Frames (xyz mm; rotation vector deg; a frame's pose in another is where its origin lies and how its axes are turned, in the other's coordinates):
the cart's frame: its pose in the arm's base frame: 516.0 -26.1 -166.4 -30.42 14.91 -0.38
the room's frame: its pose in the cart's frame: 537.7 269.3 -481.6 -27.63 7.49 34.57
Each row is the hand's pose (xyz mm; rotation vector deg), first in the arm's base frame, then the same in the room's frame.
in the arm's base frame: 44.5 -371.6 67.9 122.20 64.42 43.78
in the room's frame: -1275.9 -35.9 52.4 141.82 -15.28 91.00
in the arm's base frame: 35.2 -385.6 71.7 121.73 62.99 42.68
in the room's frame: -1288.5 -38.0 40.8 142.31 -16.36 88.93
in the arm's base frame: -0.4 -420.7 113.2 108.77 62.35 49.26
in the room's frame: -1350.1 -52.2 25.8 129.63 -18.03 85.98
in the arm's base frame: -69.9 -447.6 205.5 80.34 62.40 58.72
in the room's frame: -1467.2 -67.0 37.3 103.95 -16.84 78.05
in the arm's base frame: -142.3 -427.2 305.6 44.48 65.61 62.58
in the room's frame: -1579.5 -62.1 92.5 74.85 -7.69 66.17
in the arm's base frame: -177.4 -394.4 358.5 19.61 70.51 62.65
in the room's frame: -1631.1 -51.5 140.8 55.39 2.65 59.04
